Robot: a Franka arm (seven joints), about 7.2 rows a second.
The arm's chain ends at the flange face. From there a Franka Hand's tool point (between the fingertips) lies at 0.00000 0.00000 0.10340 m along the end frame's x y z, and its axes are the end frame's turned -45 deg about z.
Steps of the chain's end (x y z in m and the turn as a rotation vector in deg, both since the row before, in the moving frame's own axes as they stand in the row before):
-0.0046 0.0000 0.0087 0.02 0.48 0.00
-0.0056 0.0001 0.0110 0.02 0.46 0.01
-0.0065 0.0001 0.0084 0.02 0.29 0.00
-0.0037 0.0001 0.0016 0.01 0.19 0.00
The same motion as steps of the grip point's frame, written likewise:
-0.0026 -0.0027 0.0087 -0.33 0.35 0.00
-0.0034 -0.0033 0.0110 -0.31 0.34 0.01
-0.0043 -0.0042 0.0084 -0.19 0.22 0.00
-0.0024 -0.0023 0.0016 -0.13 0.14 0.00

